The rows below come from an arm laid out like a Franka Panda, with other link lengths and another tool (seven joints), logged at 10 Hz.
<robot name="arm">
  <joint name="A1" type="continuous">
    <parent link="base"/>
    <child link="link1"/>
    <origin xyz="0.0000 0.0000 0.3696" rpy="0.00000 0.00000 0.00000"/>
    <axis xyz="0 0 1"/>
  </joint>
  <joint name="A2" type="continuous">
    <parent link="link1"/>
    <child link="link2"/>
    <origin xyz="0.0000 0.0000 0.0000" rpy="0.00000 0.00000 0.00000"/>
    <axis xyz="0 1 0"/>
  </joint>
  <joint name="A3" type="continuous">
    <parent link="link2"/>
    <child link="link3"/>
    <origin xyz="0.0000 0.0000 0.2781" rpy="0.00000 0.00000 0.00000"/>
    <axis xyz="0 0 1"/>
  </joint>
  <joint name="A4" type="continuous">
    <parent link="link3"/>
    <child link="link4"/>
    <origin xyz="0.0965 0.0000 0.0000" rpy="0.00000 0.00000 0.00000"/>
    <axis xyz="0 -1 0"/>
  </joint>
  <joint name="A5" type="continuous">
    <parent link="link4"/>
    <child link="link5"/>
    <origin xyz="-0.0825 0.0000 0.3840" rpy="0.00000 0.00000 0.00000"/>
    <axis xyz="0 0 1"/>
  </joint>
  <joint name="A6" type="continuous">
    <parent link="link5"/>
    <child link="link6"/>
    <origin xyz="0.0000 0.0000 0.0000" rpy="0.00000 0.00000 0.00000"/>
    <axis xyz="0 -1 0"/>
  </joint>
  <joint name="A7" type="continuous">
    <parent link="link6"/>
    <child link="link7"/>
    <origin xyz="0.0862 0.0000 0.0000" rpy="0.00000 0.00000 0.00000"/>
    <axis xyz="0 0 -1"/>
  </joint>
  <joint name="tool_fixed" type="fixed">
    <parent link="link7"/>
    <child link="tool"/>
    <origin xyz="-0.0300 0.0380 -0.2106" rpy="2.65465 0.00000 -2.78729"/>
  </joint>
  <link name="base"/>
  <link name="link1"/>
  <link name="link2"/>
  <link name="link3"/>
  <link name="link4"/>
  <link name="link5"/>
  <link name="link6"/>
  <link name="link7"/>
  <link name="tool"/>
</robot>
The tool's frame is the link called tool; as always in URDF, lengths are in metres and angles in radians. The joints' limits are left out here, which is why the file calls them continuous.
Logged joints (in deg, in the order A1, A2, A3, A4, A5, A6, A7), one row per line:
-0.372, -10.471, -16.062, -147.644, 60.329, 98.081, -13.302
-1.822, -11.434, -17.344, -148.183, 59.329, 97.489, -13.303
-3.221, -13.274, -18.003, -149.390, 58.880, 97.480, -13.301
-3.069, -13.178, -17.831, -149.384, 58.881, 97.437, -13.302
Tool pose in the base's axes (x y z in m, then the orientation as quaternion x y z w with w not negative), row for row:
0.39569, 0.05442, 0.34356, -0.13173, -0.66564, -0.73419, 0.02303
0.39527, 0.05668, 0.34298, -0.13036, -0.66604, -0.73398, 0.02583
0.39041, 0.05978, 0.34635, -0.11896, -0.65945, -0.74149, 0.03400
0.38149, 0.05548, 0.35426, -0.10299, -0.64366, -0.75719, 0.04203
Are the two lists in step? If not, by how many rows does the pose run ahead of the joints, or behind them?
The pose runs 2 rows ahead of the joints: the pose in row i belongs to the joints in row i + 2.
